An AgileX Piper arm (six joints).
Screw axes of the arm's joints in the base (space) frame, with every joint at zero. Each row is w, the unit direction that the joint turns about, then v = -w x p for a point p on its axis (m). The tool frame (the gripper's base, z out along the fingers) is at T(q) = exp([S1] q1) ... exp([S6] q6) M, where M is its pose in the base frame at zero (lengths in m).
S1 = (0, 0, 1, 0.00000, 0.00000, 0.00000)
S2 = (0, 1, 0, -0.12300, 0.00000, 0.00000)
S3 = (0, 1, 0, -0.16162, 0.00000, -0.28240)
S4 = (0.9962, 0, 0.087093, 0.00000, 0.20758, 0.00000)
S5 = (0, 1, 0, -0.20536, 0.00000, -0.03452)
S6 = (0.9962, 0, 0.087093, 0.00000, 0.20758, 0.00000)
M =
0.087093 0 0.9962 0.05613
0 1 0 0.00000
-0.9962 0 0.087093 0.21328
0 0 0 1
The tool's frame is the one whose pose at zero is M.
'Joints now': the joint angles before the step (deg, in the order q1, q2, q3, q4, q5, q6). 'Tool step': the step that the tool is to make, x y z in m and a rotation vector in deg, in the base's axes. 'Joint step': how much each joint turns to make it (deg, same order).
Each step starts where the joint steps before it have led.
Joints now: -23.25 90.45 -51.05 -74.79 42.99 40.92
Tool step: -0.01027 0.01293 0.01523 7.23 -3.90 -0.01
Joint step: 0.00 -5.13 0.00 13.33 -2.36 -8.53
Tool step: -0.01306 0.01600 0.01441 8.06 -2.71 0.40
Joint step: 0.00 -5.33 0.00 15.90 0.24 -11.20
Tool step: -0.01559 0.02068 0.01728 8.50 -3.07 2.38
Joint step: 0.00 -6.22 0.00 16.98 2.11 -12.57
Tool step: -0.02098 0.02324 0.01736 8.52 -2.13 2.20
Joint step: 0.00 -6.63 0.00 14.57 5.93 -9.61
